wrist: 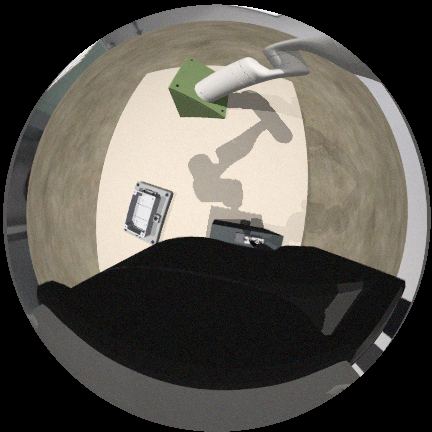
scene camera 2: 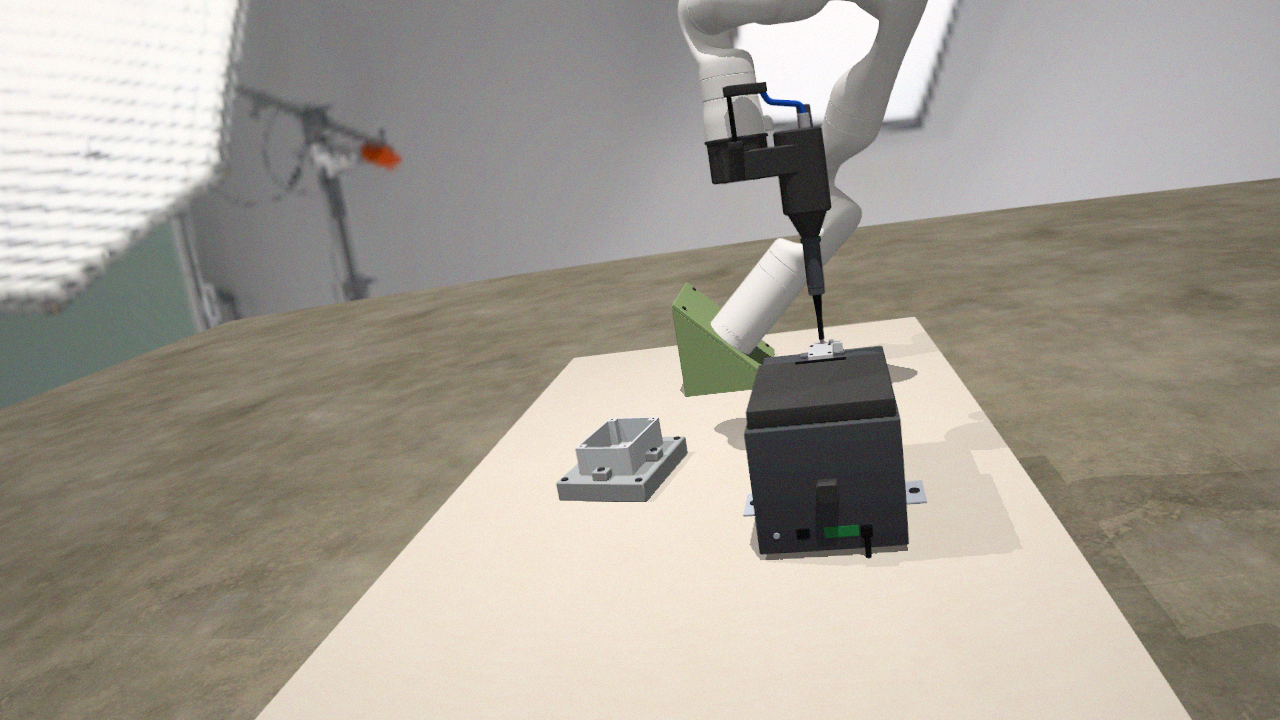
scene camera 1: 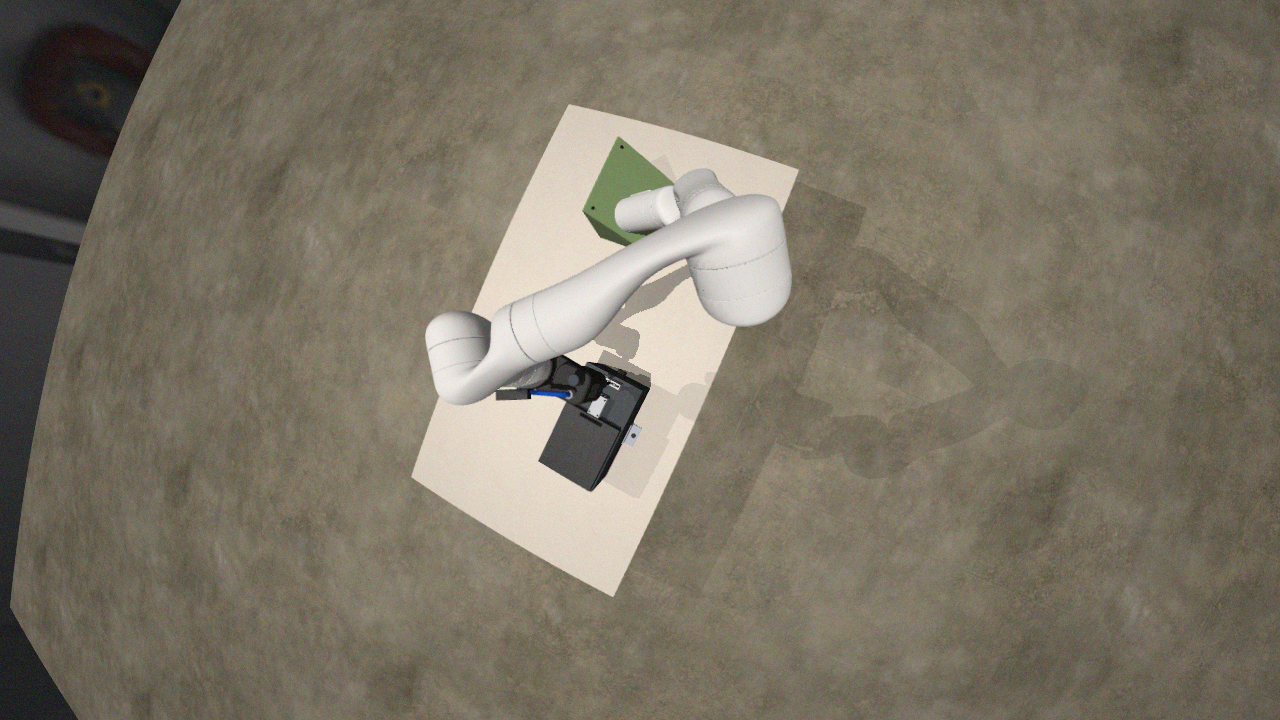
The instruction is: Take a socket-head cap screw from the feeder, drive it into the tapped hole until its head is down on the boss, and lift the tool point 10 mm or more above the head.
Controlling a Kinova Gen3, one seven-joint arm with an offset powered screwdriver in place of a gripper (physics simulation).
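Observation:
The dark screw feeder stands on the mat, with a small light metal pick-up block on its top. My black screwdriver points down, with its thin bit's tip at this block. The tip is too small to tell whether it touches a screw, and no screw can be made out on it. The tool has no fingers. The grey part stands left of the feeder in scene camera 2, an open box on a flange with small holed bosses. It does not show in scene camera 1.
A green wedge-shaped stand carries the arm's base at the far end of the cream mat. Metal tabs stick out at the feeder's sides. The white arm reaches over the mat.

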